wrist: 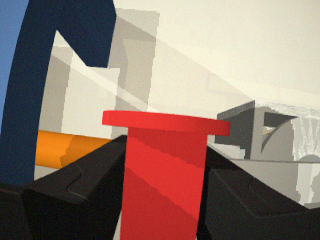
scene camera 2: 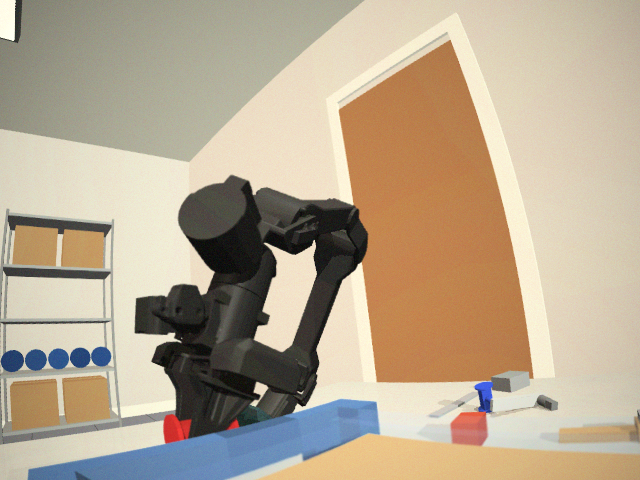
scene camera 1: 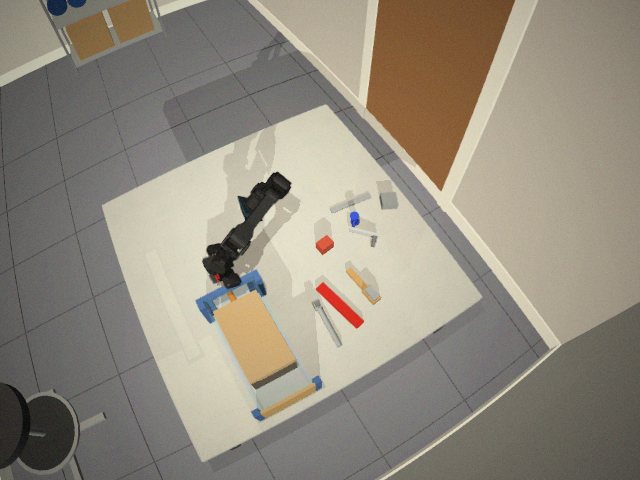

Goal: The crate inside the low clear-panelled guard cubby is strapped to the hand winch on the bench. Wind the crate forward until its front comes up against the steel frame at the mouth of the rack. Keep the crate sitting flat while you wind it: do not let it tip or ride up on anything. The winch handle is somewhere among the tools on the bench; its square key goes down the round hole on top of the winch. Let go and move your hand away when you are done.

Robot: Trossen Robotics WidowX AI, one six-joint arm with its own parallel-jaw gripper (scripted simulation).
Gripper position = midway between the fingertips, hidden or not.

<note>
In view: my gripper (wrist: 160,149) and a red grip (wrist: 164,165).
</note>
